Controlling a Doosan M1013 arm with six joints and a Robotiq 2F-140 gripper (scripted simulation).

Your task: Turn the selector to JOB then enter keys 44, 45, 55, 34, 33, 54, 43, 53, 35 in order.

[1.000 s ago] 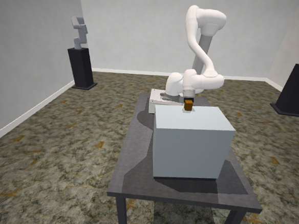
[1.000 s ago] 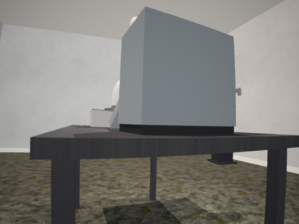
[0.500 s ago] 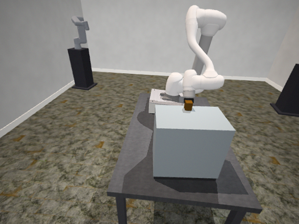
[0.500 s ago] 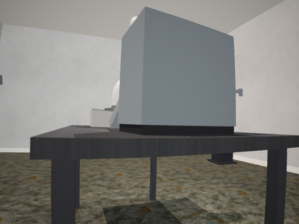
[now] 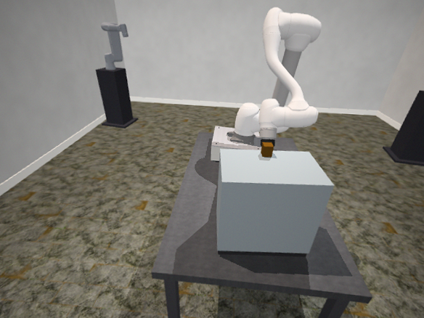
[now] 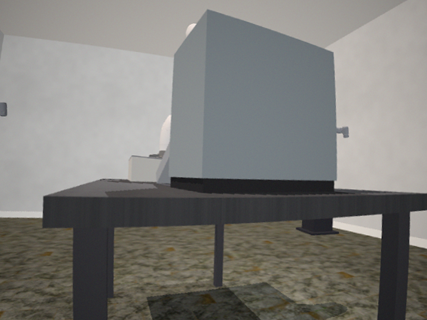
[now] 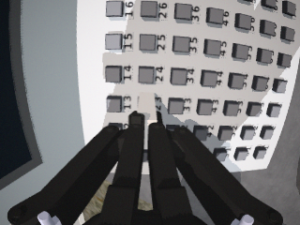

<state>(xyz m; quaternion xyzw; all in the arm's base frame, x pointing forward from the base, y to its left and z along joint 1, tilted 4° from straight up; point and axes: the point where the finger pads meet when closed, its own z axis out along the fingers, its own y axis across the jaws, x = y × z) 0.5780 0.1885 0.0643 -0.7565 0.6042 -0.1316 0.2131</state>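
Right now the key is 8 cm below my hand, 6 cm behind it and 5 cm to the right of it. From my hand the other things lie so: black selector knob (20 cm to the right, 5 cm below); then white keypad panel (10 cm below, 8 cm to the right).
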